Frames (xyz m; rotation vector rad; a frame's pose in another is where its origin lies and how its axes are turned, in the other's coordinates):
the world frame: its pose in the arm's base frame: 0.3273 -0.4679 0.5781 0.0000 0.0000 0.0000
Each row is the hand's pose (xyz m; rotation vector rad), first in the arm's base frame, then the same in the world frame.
Working: the arm's base frame: its pose in the world frame: -0.3273 0.4679 -0.5781 0.0000 0.0000 0.0000

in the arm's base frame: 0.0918 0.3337 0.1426 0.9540 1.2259 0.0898
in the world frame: -0.2355 0.8016 -0.4355 0.9540 1.2259 0.0898
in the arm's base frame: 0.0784 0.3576 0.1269 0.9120 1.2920 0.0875
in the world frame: -0.2489 0.8255 -0.4512 0.9120 1.2920 0.0875
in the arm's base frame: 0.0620 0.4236 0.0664 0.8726 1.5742 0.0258
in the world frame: -0.2653 0.8915 -0.5117 0.8726 1.5742 0.0258
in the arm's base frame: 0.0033 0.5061 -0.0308 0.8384 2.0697 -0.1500
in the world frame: -0.3240 0.9740 -0.6089 0.8384 2.0697 -0.1500
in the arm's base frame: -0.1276 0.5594 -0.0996 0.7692 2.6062 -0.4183
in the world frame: -0.4549 1.0273 -0.6777 0.7692 2.6062 -0.4183
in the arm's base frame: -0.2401 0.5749 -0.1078 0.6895 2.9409 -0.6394
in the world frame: -0.5674 1.0428 -0.6859 0.6895 2.9409 -0.6394
